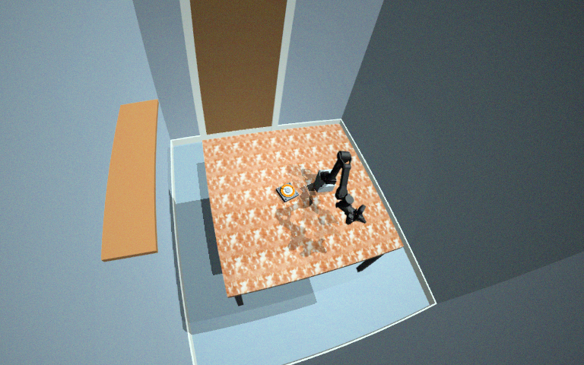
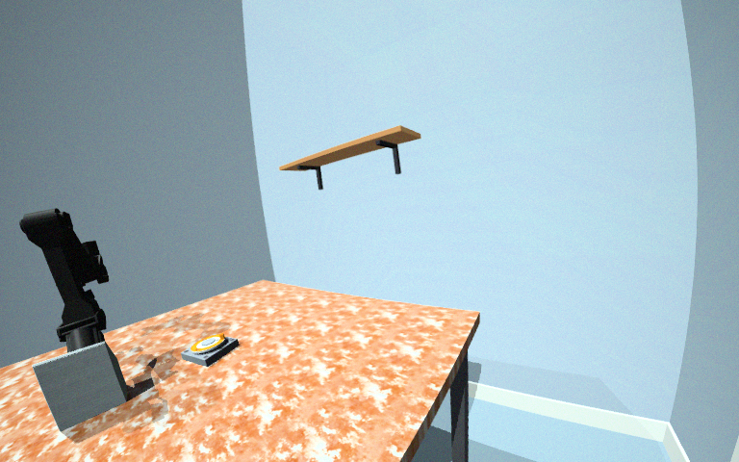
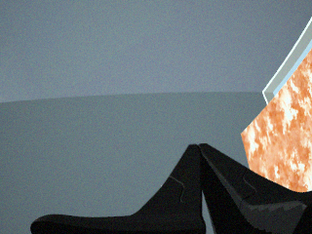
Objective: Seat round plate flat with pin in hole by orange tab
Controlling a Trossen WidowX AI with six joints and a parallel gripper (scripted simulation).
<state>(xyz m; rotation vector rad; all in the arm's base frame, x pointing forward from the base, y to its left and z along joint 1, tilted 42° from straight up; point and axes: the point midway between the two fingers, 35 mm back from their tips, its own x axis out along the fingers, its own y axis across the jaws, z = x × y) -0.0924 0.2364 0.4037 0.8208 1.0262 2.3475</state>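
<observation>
Now: the round plate 42 cm ahead of my gripper tip, 44 cm to the right of it and 23 cm below it.
</observation>
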